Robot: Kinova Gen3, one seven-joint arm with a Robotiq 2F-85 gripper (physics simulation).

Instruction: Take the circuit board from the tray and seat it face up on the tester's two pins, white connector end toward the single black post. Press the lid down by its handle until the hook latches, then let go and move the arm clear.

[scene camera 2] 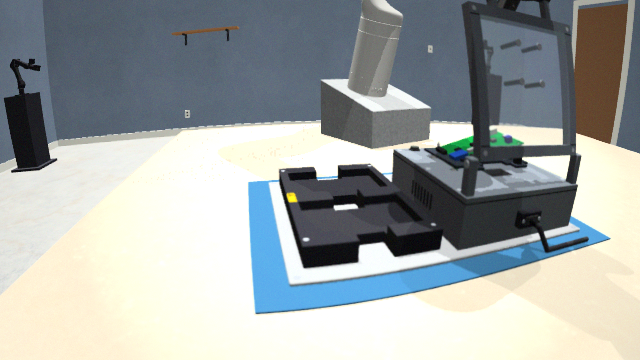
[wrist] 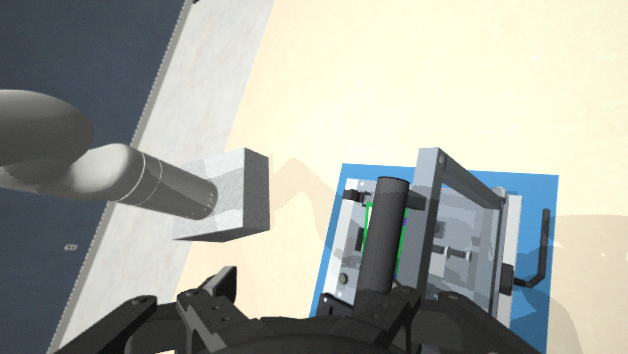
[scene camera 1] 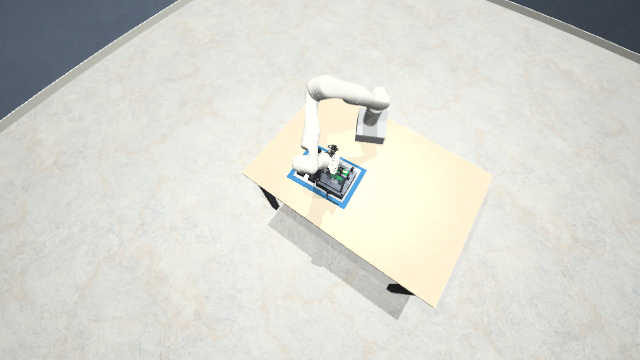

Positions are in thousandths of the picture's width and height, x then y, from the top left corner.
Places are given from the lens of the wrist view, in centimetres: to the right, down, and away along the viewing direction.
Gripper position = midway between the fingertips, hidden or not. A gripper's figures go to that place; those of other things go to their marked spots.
my gripper (wrist: 480, 792): -1, 7, 15
clear lid (wrist: 719, 679): 9, 4, 16
